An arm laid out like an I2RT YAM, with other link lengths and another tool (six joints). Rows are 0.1 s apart.
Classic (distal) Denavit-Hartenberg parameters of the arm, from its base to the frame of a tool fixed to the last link. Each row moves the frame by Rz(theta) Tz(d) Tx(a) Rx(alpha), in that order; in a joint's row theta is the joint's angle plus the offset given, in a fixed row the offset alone. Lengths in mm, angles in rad.
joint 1: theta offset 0  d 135.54  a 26.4  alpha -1.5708
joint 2: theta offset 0  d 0  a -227.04  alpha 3.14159
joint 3: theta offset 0.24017  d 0  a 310.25  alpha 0
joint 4: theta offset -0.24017  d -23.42  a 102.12  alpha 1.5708
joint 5: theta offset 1.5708  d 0.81  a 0  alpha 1.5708
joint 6: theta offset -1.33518  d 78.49  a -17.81  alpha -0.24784
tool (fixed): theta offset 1.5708  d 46.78  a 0  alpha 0
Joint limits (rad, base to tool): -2.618..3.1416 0..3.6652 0..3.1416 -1.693..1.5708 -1.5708..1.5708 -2.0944..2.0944
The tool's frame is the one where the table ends.
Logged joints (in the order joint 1, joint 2, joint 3, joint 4, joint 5, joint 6), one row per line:
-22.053, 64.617, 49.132, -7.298, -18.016, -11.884
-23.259, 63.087, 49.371, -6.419, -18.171, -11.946
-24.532, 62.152, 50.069, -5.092, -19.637, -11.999
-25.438, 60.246, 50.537, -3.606, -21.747, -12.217
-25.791, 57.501, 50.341, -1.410, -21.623, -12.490
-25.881, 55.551, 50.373, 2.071, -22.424, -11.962
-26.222, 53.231, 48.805, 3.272, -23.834, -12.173
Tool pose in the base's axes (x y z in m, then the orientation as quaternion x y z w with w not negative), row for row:
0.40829, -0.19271, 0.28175, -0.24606, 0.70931, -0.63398, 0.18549
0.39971, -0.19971, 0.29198, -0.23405, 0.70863, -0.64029, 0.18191
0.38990, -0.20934, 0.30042, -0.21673, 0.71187, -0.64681, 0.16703
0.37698, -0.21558, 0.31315, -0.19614, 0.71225, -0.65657, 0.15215
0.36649, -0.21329, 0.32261, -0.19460, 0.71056, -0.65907, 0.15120
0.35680, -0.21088, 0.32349, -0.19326, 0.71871, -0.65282, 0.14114
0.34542, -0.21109, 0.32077, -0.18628, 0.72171, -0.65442, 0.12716
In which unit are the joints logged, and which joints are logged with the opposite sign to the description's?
The joints are logged in degrees. Opposite sign: joint 4, joint 5.
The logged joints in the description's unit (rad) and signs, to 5 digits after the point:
-0.38490, 1.12778, 0.85752, 0.12737, 0.31444, -0.20741
-0.40595, 1.10108, 0.86169, 0.11203, 0.31714, -0.20850
-0.42816, 1.08476, 0.87387, 0.08887, 0.34273, -0.20942
-0.44398, 1.05149, 0.88204, 0.06294, 0.37956, -0.21323
-0.45014, 1.00358, 0.87862, 0.02461, 0.37739, -0.21799
-0.45171, 0.96955, 0.87917, -0.03615, 0.39137, -0.20878
-0.45766, 0.92906, 0.85181, -0.05711, 0.41598, -0.21246

